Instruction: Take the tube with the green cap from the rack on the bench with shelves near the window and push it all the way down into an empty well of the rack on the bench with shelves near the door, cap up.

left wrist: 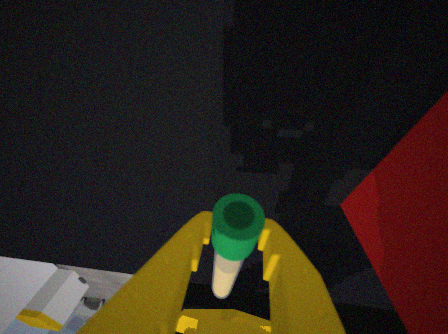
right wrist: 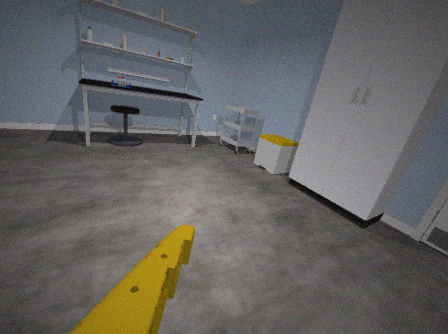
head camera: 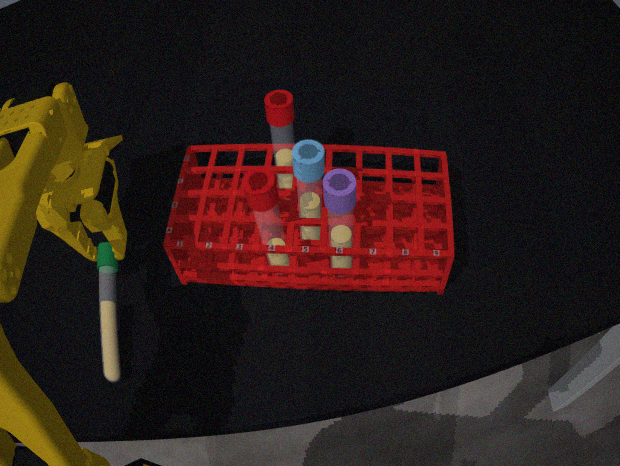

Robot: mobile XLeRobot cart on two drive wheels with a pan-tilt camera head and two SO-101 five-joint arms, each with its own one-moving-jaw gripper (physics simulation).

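Places are measured from the left arm's base along level axes (x ahead, y left, z up), in centimetres.
Pixels of known places: left hand at its tool point: [left wrist: 212, 223] [head camera: 97, 255]; right hand at its tool point: [right wrist: 192, 240]; left arm's base at its link origin: [left wrist: 211, 329].
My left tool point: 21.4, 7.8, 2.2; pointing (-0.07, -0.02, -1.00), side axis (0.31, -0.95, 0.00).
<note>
Ahead of a thing's pixels: the offset from my left tool point to its top centre, as dx, dy, dz. Level surfaces: height alone.
My left gripper [head camera: 107, 253] [left wrist: 237, 232] is shut on the green cap of a tube @(-4.2, -2.4, +0.9) [head camera: 108, 310] [left wrist: 235, 250]. The tube hangs cap up and nearly upright, with its rounded end free, to the left of the red rack @(+7.0, -15.8, +2.2) [head camera: 310, 253] in the head camera. The red rack also shows at the right of the left wrist view [left wrist: 415, 220]. Two red-capped tubes @(+9.9, -13.3, +8.4) [head camera: 279, 107] @(+3.3, -14.1, +8.4) [head camera: 261, 190], a blue-capped tube @(+5.8, -16.1, +8.4) [head camera: 308, 162] and a purple-capped tube @(+4.0, -18.5, +8.4) [head camera: 339, 192] stand in the rack. In the right wrist view one notched jaw of my right gripper shows; it is fully open.
The red rack stands on a black bench top @(dz -3.5) [head camera: 526, 210]. The right wrist view shows another bench @(dz -4.6) [right wrist: 145, 91] with shelves and a blue rack [right wrist: 121, 84], a black stool [right wrist: 125, 109], a white cart, a white bin with a yellow lid [right wrist: 278, 140] and a tall cabinet [right wrist: 370, 110].
</note>
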